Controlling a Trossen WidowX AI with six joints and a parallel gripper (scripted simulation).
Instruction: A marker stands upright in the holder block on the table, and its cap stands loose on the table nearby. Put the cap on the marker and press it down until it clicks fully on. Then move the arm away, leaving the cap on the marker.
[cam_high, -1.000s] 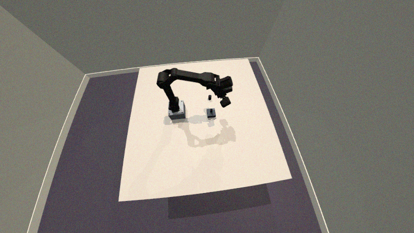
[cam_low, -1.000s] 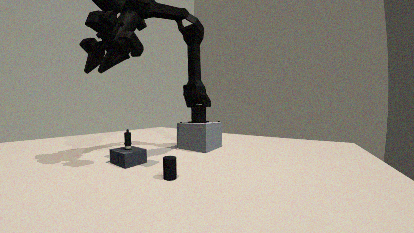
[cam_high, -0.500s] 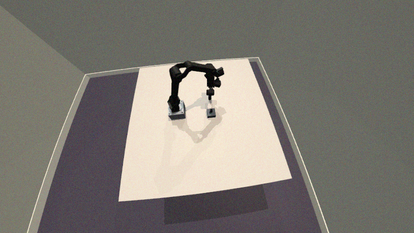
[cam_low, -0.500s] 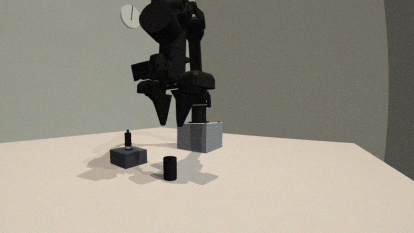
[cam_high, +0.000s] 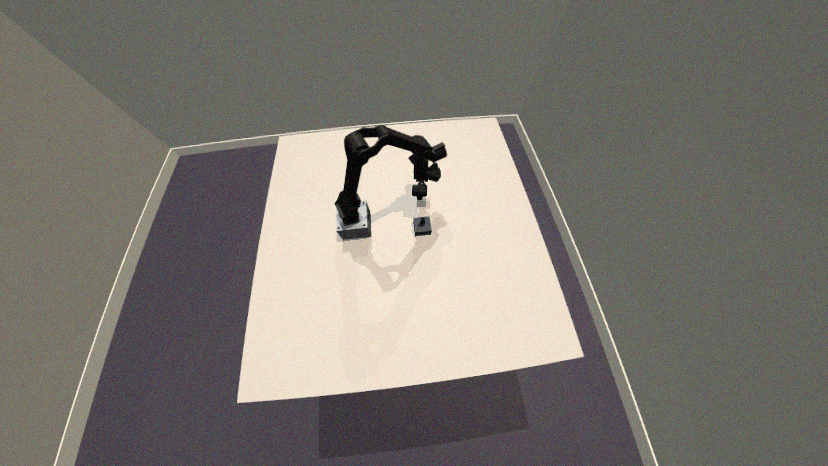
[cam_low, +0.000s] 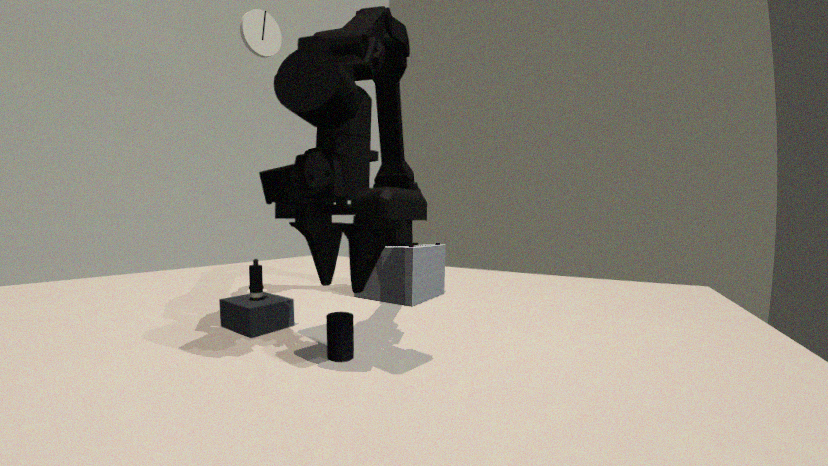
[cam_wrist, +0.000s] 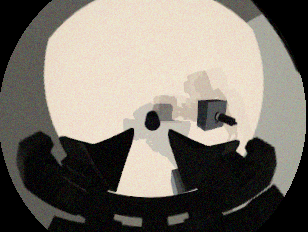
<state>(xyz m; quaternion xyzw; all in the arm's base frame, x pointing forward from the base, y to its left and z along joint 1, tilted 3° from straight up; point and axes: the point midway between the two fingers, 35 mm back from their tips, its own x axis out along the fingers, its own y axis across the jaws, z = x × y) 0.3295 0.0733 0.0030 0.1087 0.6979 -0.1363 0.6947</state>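
The black cap lies 50 mm below my gripper tip. From my gripper tip the other things lie so: dark holder block: 40 mm behind, 160 mm to the right, 60 mm below.
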